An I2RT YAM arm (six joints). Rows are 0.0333 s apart.
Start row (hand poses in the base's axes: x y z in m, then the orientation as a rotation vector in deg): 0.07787 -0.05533 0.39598 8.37 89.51 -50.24
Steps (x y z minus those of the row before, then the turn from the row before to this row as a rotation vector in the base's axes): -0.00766 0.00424 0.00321 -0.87 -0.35 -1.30; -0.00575 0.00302 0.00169 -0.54 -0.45 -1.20; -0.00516 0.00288 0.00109 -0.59 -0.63 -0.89; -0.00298 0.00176 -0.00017 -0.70 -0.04 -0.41; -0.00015 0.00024 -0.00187 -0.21 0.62 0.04; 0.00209 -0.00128 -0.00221 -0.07 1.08 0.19; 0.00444 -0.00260 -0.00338 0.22 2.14 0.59; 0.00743 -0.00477 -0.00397 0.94 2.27 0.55; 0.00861 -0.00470 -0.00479 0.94 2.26 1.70; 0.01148 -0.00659 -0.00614 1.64 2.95 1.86; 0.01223 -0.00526 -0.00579 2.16 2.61 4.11; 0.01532 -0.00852 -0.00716 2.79 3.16 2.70; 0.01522 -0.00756 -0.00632 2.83 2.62 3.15; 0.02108 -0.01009 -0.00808 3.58 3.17 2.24; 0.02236 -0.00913 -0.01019 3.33 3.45 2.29; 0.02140 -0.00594 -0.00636 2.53 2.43 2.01
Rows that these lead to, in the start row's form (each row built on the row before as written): 0.07021 -0.05109 0.39919 8.92 88.84 -51.86; 0.06446 -0.04807 0.40088 9.67 88.22 -53.12; 0.05930 -0.04519 0.40197 10.22 87.39 -54.13; 0.05632 -0.04343 0.40180 10.06 87.02 -54.97; 0.05617 -0.04319 0.39993 9.60 87.48 -55.23; 0.05826 -0.04447 0.39772 8.90 88.42 -55.36; 0.06270 -0.04707 0.39434 7.60 90.45 -55.17; 0.07013 -0.05184 0.39037 6.76 92.96 -54.45; 0.07874 -0.05654 0.38558 4.97 95.35 -52.82; 0.09022 -0.06313 0.37944 3.19 98.66 -50.56; 0.10245 -0.06839 0.37365 -0.06 101.54 -46.06; 0.11777 -0.07691 0.36649 -1.88 105.24 -41.99; 0.13299 -0.08447 0.36017 -3.91 108.26 -37.41; 0.15407 -0.09456 0.35209 -4.79 112.05 -32.67; 0.17643 -0.10369 0.34190 -5.97 115.91 -28.03; 0.19783 -0.10963 0.33554 -7.10 118.53 -24.25
